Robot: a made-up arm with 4 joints. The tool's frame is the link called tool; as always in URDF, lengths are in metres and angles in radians.
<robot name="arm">
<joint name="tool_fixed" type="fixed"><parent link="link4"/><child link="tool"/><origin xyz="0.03 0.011 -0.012" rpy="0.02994 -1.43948 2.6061"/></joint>
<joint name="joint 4" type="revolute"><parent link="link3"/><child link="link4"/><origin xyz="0.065 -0.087 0.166" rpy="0 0 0"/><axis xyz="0.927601 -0.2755 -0.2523"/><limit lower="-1.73" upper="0.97"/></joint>
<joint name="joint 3" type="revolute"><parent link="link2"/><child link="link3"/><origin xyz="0.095 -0.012 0.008" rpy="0 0 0"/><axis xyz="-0.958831 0.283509 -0.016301"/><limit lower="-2.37" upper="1.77"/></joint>
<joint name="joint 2" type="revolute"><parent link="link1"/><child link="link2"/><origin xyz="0.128 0.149 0.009" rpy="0 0 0"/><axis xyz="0 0 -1"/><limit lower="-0.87" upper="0.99"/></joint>
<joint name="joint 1" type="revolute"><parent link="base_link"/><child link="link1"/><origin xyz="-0.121 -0.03 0.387" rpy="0 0 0"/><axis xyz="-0.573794 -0.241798 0.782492"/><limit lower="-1.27" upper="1.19"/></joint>
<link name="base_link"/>
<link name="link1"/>
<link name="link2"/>
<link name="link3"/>
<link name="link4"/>
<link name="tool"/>
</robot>
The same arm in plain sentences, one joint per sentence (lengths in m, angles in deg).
The arm has four revolute joints in a row. What follows holds with every joint at zero, and every direction is one of the base frame's. The first joint is mounted 0.121 m along -x and 0.03 m along -y and 0.387 m along +z from the base frame's origin and turns about the direction (-0.573794, -0.241798, 0.782492), from -72.77 to 68.18 deg. The second joint is mounted 0.128 m along +x and 0.149 m along +y and 0.009 m along +z from the first joint and turns about -z, from -49.85 to 56.72 deg. The third joint is mounted 0.095 m along +x and 0.012 m along -y and 0.008 m along +z from the second joint and turns about the direction (-0.958831, 0.283509, -0.016301), from -135.79 to 101.41 deg. The fourth joint is mounted 0.065 m along +x and 0.087 m along -y and 0.166 m along +z from the third joint and turns about the direction (0.927601, -0.2755, -0.2523), from -99.12 to 55.58 deg. The tool frame, which is the frame that the pose is given for, is mounted 0.03 m along +x and 0.011 m along +y and 0.012 m along -z from the fourth joint; its axes are the base frame's turned by roll 1.72, pitch -82.48 and yaw 149.32 deg (as in URDF: about the fixed x, then y, then z).
